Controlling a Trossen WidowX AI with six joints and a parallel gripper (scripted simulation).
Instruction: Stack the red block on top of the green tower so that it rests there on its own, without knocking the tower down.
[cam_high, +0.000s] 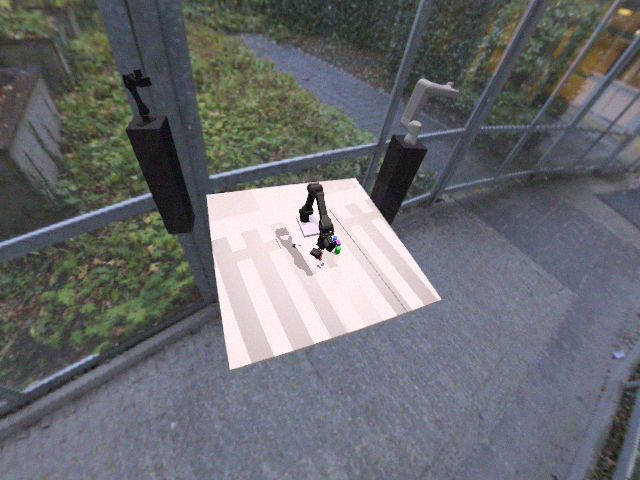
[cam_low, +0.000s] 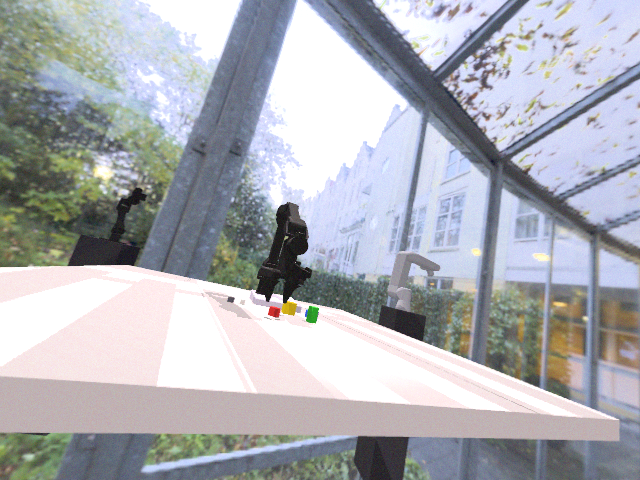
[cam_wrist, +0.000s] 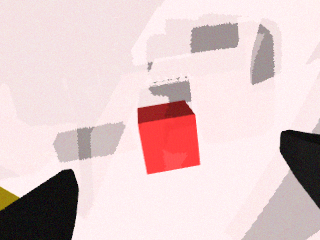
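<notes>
Right now my gripper tip is 3 cm above the red block. From my gripper tip the other things lie so: purple block 10 cm behind, 15 cm to the left, 3 cm below; blue block 15 cm behind, 15 cm to the left, 3 cm below; yellow block 12 cm behind, 6 cm to the left, 2 cm below.
</notes>
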